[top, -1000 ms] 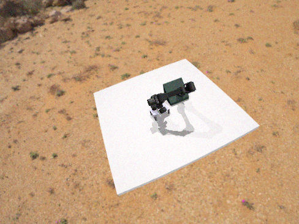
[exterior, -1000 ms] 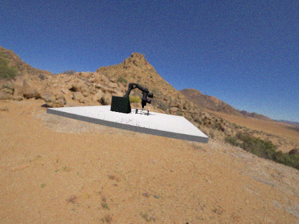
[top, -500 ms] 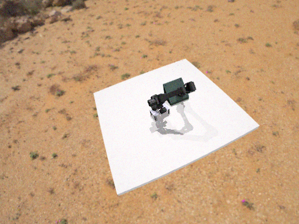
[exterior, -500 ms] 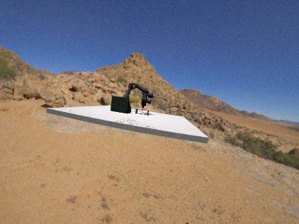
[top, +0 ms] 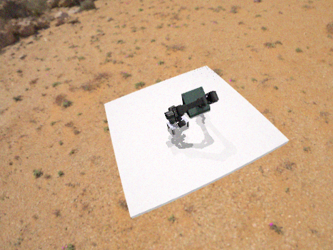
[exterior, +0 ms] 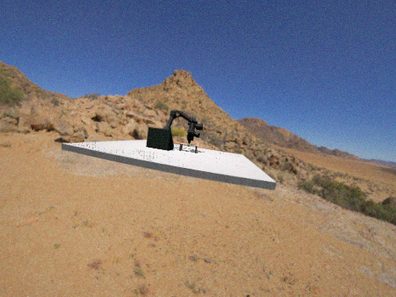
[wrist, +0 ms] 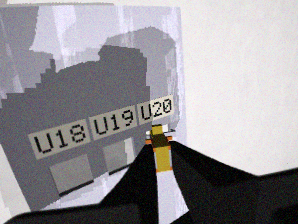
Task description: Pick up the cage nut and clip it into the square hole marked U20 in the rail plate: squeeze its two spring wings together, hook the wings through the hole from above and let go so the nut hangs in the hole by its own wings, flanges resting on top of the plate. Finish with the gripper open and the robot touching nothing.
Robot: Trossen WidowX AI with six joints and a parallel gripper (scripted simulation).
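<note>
Now: the cage nut 10 mm below my gripper tip.
</note>
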